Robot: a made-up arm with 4 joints.
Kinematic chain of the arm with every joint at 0, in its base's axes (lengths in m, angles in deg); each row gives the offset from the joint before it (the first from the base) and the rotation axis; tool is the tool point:
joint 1: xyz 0 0 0.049 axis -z
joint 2: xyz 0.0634 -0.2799 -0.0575 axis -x
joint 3: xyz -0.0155 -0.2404 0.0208 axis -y
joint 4: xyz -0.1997 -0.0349 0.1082 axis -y
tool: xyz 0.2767 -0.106 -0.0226
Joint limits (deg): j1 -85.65..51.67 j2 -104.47..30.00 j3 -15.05..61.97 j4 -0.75..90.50
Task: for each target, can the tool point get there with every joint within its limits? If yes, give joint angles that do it. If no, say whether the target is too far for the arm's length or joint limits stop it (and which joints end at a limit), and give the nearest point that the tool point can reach.
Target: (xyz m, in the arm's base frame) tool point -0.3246 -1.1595 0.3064
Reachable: no: too far | nearest point -0.2240 -0.8001 0.1792 | short by 0.394 m
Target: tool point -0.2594 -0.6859 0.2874
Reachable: yes | joints 6.63 -8.75 13.19 82.97
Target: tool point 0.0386 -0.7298 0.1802
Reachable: yes | joints -13.00 -13.97 29.47 54.28
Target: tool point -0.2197 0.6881 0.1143
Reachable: no: joint limits stop it (at a limit: joint 1, joint 2, joint 3, joint 4) | nearest point -0.4111 0.1547 -0.3885 | short by 0.758 m
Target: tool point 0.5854 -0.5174 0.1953
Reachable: yes | joints -47.63 -23.07 -6.45 68.26
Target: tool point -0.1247 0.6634 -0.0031
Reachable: no: joint limits stop it (at a limit: joint 1, joint 2, joint 3, joint 4) | nearest point -0.4111 0.1547 -0.3885 | short by 0.700 m
